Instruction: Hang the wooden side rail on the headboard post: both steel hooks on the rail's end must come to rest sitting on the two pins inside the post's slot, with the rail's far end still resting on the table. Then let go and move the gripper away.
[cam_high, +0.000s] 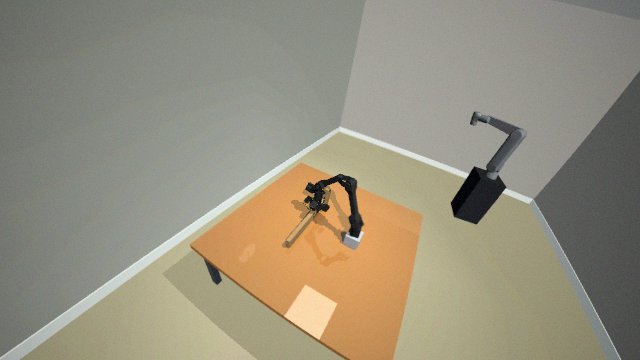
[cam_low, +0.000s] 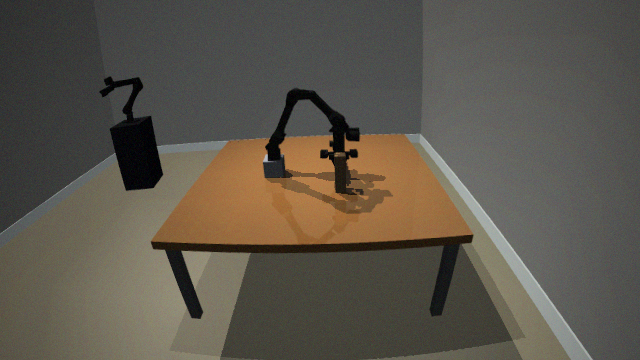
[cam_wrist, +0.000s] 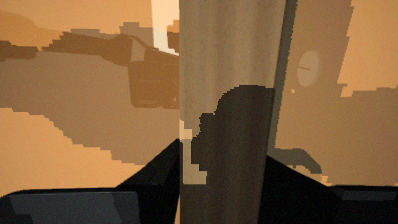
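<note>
Now: gripper tip 2 cm past the headboard post, 15 cm to the left of it and 4 cm below it.
</note>
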